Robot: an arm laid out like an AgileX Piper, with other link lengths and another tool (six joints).
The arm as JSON. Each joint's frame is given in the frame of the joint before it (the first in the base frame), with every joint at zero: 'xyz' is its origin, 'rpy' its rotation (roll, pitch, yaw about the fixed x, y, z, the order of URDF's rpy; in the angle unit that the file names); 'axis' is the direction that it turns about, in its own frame. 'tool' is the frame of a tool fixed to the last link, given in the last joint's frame.
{
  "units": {
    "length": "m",
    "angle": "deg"
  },
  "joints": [
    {
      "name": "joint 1",
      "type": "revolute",
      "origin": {
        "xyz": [
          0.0,
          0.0,
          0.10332
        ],
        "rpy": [
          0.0,
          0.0,
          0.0
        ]
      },
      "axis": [
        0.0,
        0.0,
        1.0
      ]
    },
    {
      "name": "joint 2",
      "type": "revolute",
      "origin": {
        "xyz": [
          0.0,
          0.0,
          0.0
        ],
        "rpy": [
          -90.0,
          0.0,
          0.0
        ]
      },
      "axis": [
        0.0,
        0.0,
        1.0
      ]
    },
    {
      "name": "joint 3",
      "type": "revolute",
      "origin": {
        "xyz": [
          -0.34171,
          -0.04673,
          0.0
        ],
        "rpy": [
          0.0,
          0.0,
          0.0
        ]
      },
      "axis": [
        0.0,
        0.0,
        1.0
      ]
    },
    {
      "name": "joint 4",
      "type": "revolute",
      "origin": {
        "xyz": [
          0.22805,
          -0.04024,
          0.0
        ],
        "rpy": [
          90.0,
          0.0,
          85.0
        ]
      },
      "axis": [
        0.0,
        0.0,
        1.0
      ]
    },
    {
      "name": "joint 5",
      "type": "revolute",
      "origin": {
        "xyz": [
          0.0,
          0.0,
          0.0
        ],
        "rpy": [
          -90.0,
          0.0,
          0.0
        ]
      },
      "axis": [
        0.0,
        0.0,
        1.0
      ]
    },
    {
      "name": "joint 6",
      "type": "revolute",
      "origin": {
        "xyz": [
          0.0,
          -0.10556,
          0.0
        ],
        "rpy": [
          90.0,
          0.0,
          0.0
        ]
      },
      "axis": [
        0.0,
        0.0,
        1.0
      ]
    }
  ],
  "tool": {
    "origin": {
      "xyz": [
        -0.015,
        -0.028,
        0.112
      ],
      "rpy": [
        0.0,
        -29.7,
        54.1
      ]
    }
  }
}
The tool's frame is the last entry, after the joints.
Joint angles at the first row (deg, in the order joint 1, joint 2, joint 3, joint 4, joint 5, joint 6):
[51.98 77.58 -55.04 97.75 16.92 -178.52]
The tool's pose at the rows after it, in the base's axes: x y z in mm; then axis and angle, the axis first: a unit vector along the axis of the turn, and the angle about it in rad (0 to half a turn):
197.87, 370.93, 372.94, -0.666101, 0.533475, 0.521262, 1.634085
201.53, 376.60, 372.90, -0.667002, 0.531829, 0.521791, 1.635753
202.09, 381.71, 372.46, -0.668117, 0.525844, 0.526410, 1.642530
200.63, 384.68, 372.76, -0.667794, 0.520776, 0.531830, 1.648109
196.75, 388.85, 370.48, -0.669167, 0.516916, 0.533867, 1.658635
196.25, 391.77, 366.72, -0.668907, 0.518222, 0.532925, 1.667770
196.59, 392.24, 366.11, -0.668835, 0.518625, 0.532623, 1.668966
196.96, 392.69, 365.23, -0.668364, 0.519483, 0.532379, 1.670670
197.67, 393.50, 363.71, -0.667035, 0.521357, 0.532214, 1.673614
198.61, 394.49, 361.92, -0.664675, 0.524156, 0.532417, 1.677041
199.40, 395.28, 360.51, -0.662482, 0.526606, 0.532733, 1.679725
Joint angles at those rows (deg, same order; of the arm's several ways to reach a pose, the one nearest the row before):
[52.08 79.19 -56.71 97.75 16.69 -179.01]
[52.08 80.35 -57.82 97.75 16.85 -179.13]
[52.08 81.26 -58.57 97.75 17.58 -179.34]
[52.20 81.65 -58.93 97.75 18.17 -179.34]
[53.06 82.02 -59.02 97.75 17.93 -179.35]
[53.46 82.51 -59.02 97.84 17.71 -179.35]
[53.46 82.63 -59.05 97.84 17.71 -179.35]
[53.46 82.75 -59.05 97.89 17.71 -179.36]
[53.46 82.97 -59.05 98.01 17.71 -179.36]
[53.46 83.25 -59.05 98.26 17.71 -179.36]
[53.46 83.47 -59.05 98.49 17.71 -179.36]

